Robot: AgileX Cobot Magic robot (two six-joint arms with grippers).
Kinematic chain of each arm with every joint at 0, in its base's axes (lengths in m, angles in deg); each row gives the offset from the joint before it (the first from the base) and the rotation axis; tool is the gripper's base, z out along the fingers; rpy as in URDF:
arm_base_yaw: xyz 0 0 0.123 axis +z
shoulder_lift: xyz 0 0 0 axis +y
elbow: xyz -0.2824 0 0.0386 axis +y
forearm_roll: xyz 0.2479 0 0.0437 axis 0.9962 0 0.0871
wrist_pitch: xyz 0 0 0 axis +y
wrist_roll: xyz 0.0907 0 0.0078 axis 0.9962 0 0.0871
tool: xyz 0 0 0 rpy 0 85 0
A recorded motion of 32 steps. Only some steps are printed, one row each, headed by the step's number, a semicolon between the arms.
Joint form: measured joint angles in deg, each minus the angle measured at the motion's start. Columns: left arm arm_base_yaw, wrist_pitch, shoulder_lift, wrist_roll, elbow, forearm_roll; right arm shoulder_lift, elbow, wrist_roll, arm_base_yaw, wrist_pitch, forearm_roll.
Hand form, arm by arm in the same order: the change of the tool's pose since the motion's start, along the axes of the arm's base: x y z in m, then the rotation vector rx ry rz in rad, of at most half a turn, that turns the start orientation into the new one. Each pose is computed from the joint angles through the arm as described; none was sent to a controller.
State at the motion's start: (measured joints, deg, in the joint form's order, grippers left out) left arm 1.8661 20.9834 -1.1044 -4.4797 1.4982 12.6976; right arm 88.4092 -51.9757 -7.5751 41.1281 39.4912 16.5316
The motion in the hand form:
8: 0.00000 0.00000 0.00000 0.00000 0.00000 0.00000; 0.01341 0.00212 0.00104 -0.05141 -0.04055 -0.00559
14: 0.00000 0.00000 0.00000 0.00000 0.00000 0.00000; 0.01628 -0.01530 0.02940 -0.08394 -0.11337 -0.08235
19: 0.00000 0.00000 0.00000 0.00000 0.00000 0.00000; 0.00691 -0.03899 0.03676 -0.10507 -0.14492 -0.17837
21: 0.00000 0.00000 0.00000 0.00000 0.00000 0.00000; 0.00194 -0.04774 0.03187 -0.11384 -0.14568 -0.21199
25: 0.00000 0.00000 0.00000 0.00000 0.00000 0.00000; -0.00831 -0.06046 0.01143 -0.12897 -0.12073 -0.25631
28: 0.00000 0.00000 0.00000 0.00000 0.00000 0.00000; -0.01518 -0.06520 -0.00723 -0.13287 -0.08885 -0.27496
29: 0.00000 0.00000 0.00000 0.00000 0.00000 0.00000; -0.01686 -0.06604 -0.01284 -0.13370 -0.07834 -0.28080
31: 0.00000 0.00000 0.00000 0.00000 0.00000 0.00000; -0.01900 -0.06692 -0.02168 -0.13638 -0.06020 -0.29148
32: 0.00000 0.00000 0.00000 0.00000 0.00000 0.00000; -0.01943 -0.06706 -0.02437 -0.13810 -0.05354 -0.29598
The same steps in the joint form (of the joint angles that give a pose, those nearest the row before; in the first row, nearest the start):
8: 0.00 0.00 0.00 0.00 0.00 0.00; 2.04 -2.88 3.30 -0.32 0.53 -5.75
14: 0.00 0.00 0.00 0.00 0.00 0.00; -2.64 -4.43 10.68 -1.77 4.08 -13.59
19: 0.00 0.00 0.00 0.00 0.00 0.00; -7.80 -0.79 17.11 -3.27 4.62 -18.49
21: 0.00 0.00 0.00 0.00 0.00 0.00; -9.31 1.79 19.25 -3.82 3.75 -19.81
25: 0.00 0.00 0.00 0.00 0.00 0.00; -10.55 7.72 21.83 -4.61 0.56 -20.56
28: 0.00 0.00 0.00 0.00 0.00 0.00; -10.04 11.77 22.61 -4.81 -2.61 -19.72
29: 0.00 0.00 0.00 0.00 0.00 0.00; -9.67 12.82 22.85 -4.82 -3.59 -19.39
31: 0.00 0.00 0.00 0.00 0.00 0.00; -8.84 14.28 23.31 -4.82 -5.06 -18.88
32: 0.00 0.00 0.00 0.00 0.00 0.00; -8.50 14.63 23.54 -4.82 -5.44 -18.75

